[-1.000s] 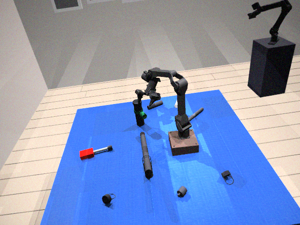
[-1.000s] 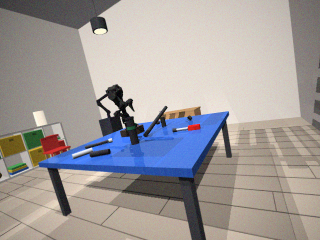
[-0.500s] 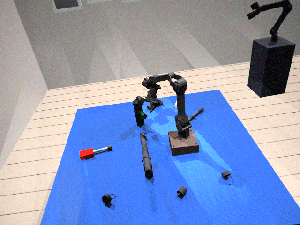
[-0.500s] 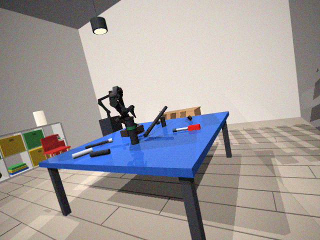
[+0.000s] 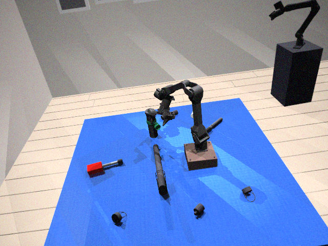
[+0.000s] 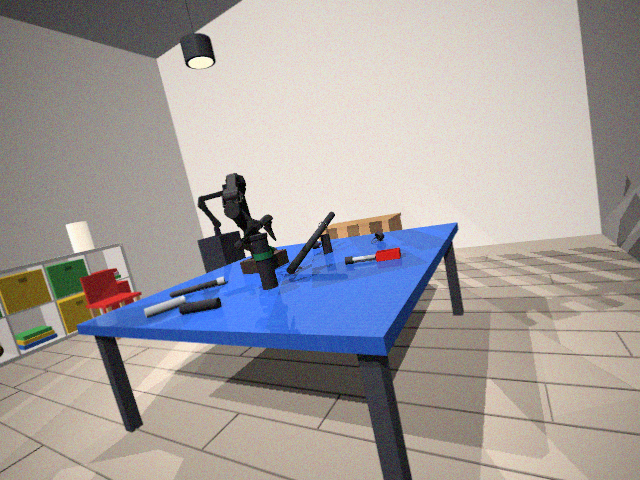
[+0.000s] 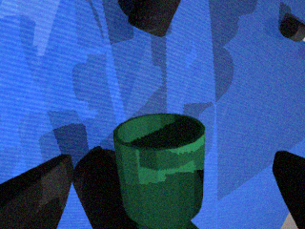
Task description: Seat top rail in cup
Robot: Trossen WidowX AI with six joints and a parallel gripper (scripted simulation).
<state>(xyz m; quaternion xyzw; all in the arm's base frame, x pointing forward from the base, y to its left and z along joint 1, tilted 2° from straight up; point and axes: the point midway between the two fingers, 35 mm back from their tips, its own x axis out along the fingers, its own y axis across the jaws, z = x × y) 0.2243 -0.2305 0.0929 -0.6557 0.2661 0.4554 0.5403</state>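
My gripper tip is now 5 cm to the left of the green brace band, 2 cm short of it and 1 cm above it. The rest, counted from my gripper tip: short line post (45 cm to the left, 4 cm ahead, 3 cm below); then red-handled tool (35 cm ahead, 16 cm to the left, 12 cm below).
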